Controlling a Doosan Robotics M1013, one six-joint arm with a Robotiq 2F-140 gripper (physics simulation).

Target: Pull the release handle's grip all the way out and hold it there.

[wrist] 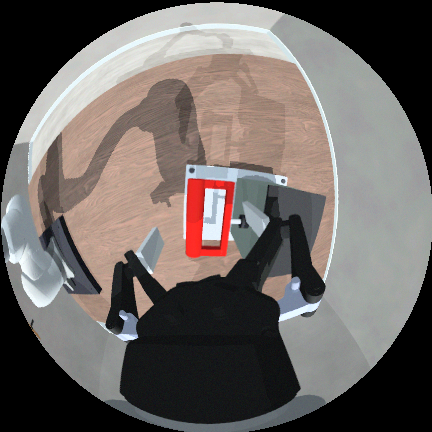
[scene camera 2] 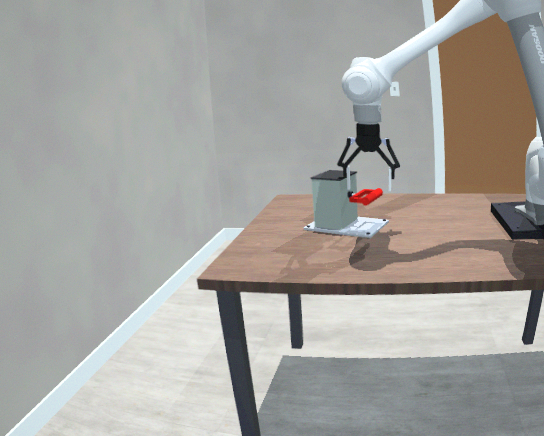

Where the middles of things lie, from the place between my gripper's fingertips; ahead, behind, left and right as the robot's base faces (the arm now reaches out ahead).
Labels:
The base plate (scene camera 2: 362, 227) is 130 mm below my hand, 70 mm ahead of it and 50 mm to the right of it.

